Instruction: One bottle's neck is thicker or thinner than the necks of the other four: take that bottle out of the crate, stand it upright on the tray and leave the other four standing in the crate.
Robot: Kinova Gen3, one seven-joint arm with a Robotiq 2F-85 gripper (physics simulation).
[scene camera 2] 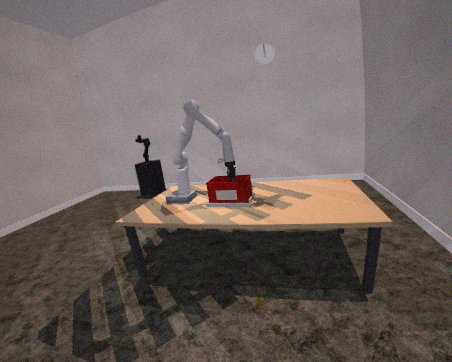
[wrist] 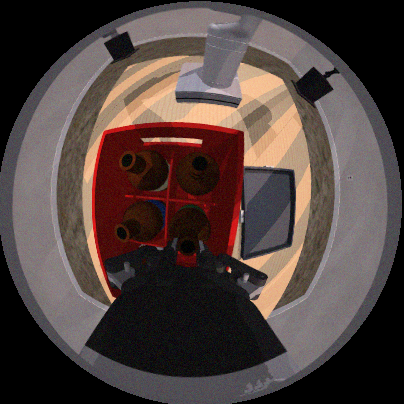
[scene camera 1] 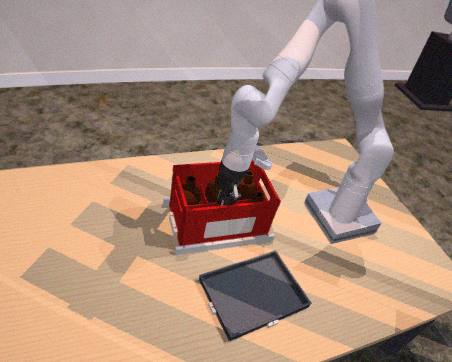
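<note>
The red crate stands on the table and holds brown bottles. My gripper reaches down into it and is shut on the neck of a brown bottle in the middle compartment on the tray side. This bottle is upright inside the crate. In the wrist view, another bottle stands nearer the robot base, and two more bottles stand in the other row. The fifth bottle shows at the crate's left end in scene camera 1. The dark tray carries no bottle.
The crate's walls and red dividers surround the bottles closely. Light rails lie along the crate's foot. The robot base stands beyond the crate's handle end. The tray lies beside the crate's long side.
</note>
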